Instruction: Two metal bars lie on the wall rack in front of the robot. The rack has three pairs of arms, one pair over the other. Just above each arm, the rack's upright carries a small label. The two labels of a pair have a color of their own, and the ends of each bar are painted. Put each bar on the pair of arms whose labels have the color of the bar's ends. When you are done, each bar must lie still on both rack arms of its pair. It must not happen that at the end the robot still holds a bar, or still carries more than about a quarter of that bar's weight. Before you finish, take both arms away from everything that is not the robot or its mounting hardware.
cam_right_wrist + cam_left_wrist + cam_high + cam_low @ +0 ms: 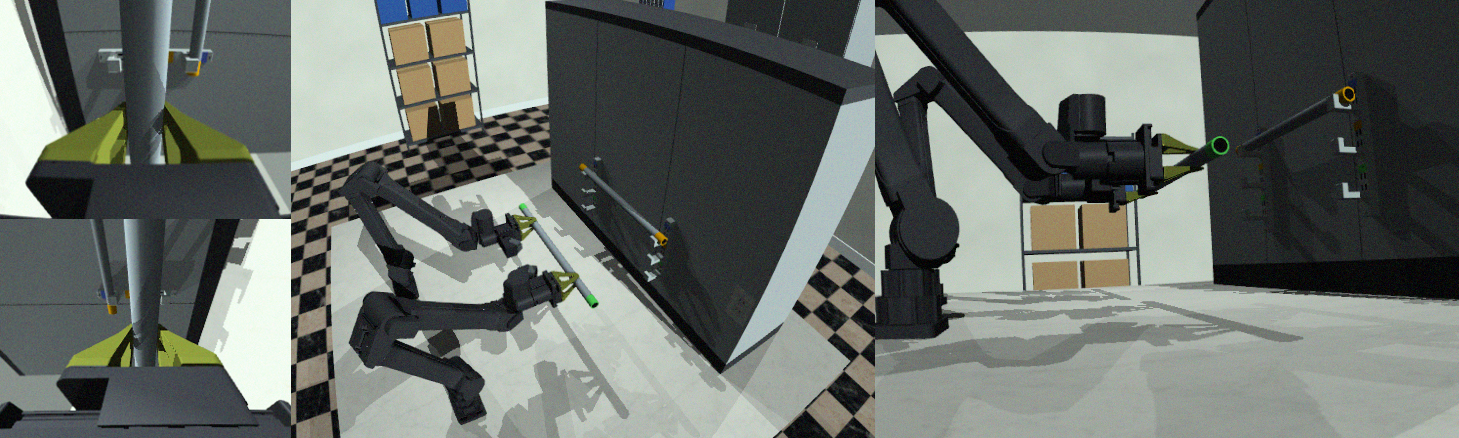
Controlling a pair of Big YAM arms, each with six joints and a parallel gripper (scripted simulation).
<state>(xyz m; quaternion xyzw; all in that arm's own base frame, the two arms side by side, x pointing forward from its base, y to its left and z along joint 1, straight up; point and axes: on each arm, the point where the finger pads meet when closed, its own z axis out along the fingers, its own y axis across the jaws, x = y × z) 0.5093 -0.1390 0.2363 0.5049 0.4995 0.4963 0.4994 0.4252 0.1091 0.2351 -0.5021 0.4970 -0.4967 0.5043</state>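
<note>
My right hand is 20 mm short of the green-ended bar and 150 mm to the right of it. From my right hand the other things lie so: grey cabinet wall (470 mm ahead, 130 mm to the left, 210 mm above); orange-ended bar (270 mm ahead, 120 mm to the left, 100 mm above); wall outlet (240 mm ahead, 400 mm to the right, 60 mm above).
</note>
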